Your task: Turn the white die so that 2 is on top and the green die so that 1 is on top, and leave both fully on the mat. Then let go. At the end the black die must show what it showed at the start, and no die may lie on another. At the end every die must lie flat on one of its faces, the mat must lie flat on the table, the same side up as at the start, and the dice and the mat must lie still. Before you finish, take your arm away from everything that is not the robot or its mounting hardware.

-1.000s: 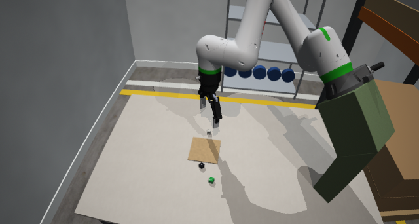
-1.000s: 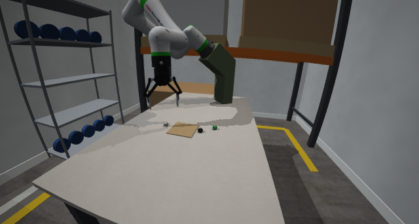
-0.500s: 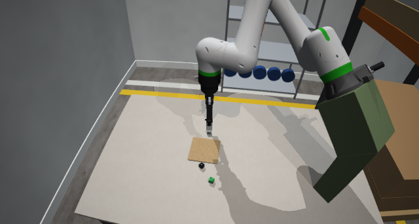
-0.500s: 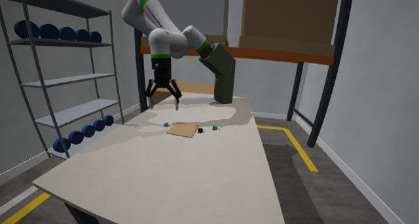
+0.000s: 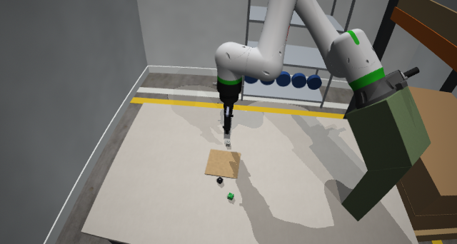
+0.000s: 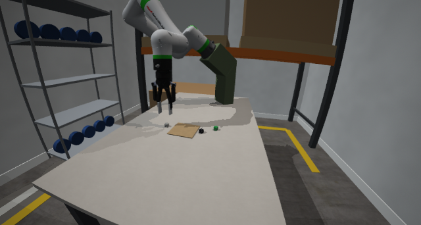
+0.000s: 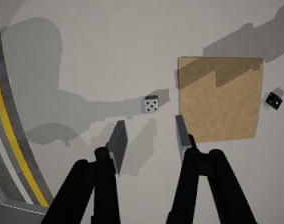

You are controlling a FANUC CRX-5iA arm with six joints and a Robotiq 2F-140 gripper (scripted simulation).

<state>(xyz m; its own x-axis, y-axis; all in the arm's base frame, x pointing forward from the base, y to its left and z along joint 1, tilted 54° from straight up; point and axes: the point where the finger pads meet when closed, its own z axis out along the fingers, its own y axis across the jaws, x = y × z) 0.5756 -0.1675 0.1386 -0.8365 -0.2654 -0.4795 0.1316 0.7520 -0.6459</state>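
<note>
My gripper is now 100 mm above the white die. Also, from my hand: mat (20 mm ahead, 110 mm to the left, 110 mm below); then black die (40 mm ahead, 200 mm to the left, 100 mm below); then green die (280 mm to the left, 100 mm below).
</note>
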